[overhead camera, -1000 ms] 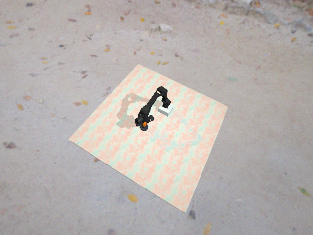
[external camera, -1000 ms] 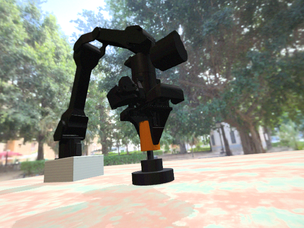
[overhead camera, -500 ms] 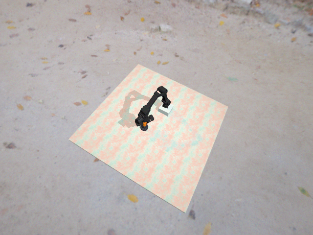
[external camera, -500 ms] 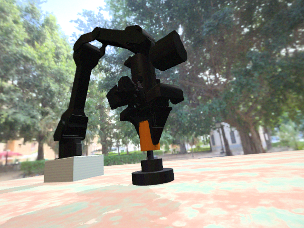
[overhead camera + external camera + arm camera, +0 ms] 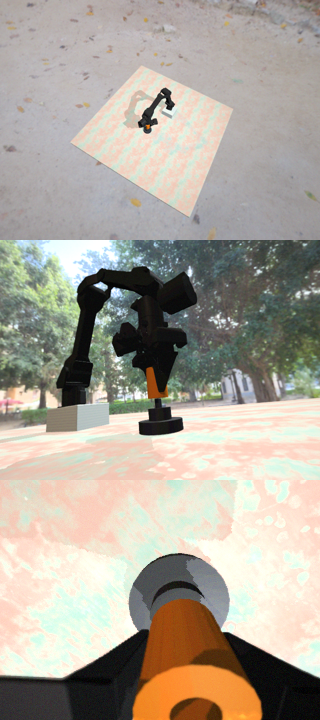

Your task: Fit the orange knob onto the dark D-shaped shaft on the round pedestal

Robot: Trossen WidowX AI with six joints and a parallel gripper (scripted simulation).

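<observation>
The orange knob is 2 cm above my gripper tip. Round my gripper tip: round pedestal: 4 cm below.
</observation>
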